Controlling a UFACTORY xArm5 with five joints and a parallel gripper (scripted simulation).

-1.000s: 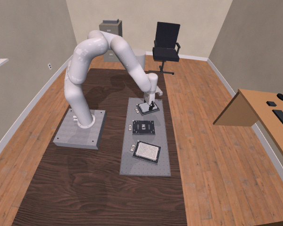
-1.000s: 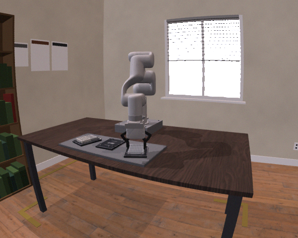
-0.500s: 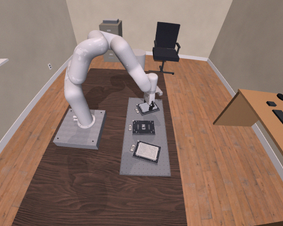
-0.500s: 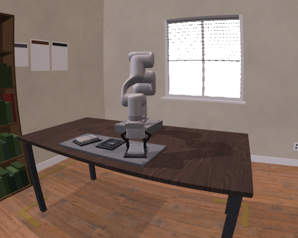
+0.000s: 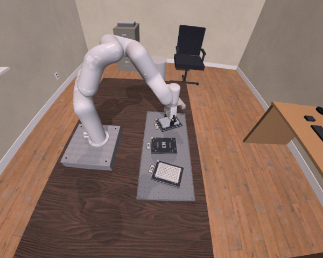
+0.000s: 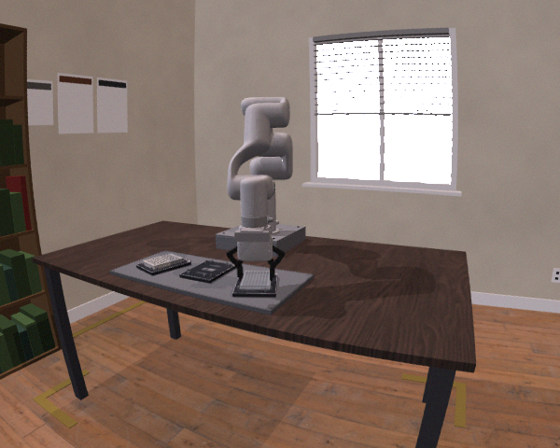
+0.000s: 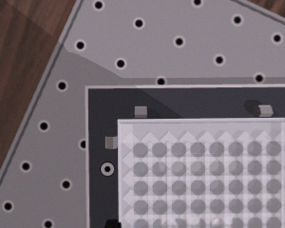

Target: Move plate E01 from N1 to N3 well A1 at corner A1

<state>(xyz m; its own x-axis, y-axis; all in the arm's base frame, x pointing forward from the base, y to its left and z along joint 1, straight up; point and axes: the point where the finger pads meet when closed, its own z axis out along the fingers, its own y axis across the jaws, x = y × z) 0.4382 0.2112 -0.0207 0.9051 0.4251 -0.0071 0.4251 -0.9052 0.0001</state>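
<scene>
Right now my hand is 30 mm above the nest N1. The rest, counted from my hand: nest frame: 200 mm to the right, 30 mm below, 30 mm behind.
</scene>
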